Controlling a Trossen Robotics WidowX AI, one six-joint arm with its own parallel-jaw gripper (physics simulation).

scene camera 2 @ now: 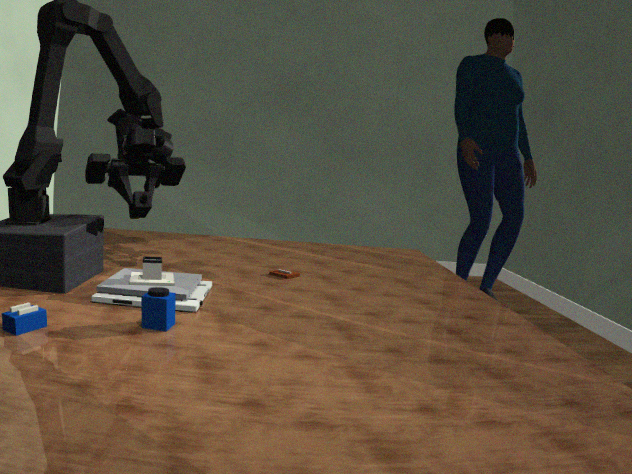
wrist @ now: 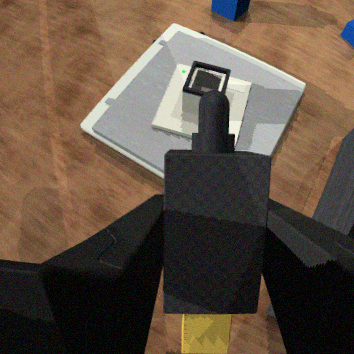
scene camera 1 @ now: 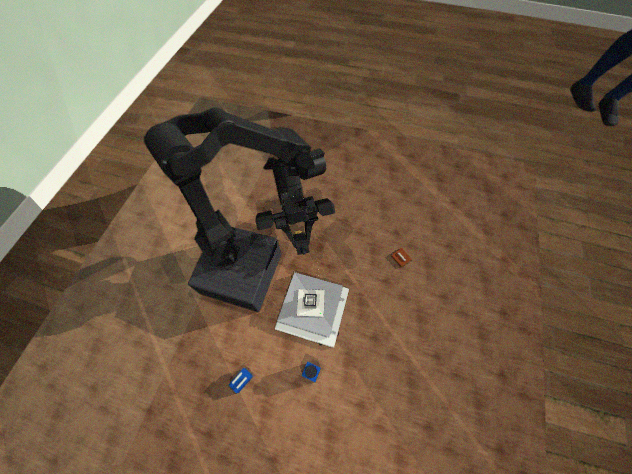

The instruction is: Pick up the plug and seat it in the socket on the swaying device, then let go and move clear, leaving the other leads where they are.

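Observation:
My gripper (scene camera 1: pixel 302 246) (scene camera 2: pixel 139 200) (wrist: pixel 209 207) is shut on the plug (wrist: pixel 216 185), a black block with a round-tipped prong and a yellow part behind it. It holds the plug in the air, above and to the side of the device. The device has a grey plate (scene camera 1: pixel 329 298) (scene camera 2: pixel 186 286) (wrist: pixel 130 100) on a white base, and a cream pad with a green light. The socket (scene camera 1: pixel 305 300) (scene camera 2: pixel 152 270) (wrist: pixel 212 65), a raised box with a black square rim, stands on the pad. In the wrist view the prong overlaps the socket's near side; plug and socket are apart.
An orange lead (scene camera 1: pixel 401 257) (scene camera 2: pixel 284 273) lies off to one side. A blue block with a round black top (scene camera 1: pixel 311 375) (scene camera 2: pixel 158 311) (wrist: pixel 230 7) and a blue two-pronged lead (scene camera 1: pixel 240 380) (scene camera 2: pixel 24 321) stand beyond the device. The arm's dark base (scene camera 1: pixel 234 270) (scene camera 2: pixel 35 255) is beside it. A person (scene camera 2: pixel 492 102) stands in the background.

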